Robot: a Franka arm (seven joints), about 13 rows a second.
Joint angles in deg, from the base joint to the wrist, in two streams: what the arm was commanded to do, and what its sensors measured. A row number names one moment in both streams.
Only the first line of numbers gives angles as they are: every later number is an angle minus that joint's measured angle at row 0.
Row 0, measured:
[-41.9, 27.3, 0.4, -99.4, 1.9, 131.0, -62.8]
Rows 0 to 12, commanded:
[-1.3, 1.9, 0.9, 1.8, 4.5, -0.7, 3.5]
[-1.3, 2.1, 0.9, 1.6, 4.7, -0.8, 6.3]
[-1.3, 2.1, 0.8, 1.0, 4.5, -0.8, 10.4]
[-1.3, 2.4, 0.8, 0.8, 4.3, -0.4, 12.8]
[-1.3, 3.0, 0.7, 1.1, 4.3, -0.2, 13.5]
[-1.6, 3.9, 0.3, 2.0, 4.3, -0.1, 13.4]
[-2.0, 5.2, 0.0, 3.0, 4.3, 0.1, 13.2]
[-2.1, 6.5, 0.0, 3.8, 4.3, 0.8, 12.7]
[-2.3, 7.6, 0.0, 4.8, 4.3, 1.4, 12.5]
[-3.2, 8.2, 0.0, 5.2, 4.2, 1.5, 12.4]
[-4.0, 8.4, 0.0, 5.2, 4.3, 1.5, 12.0]
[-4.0, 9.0, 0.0, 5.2, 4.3, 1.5, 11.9]
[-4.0, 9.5, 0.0, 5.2, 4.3, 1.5, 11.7]
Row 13, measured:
[-3.2, 7.9, -0.5, 3.4, 3.8, 1.7, 12.4]
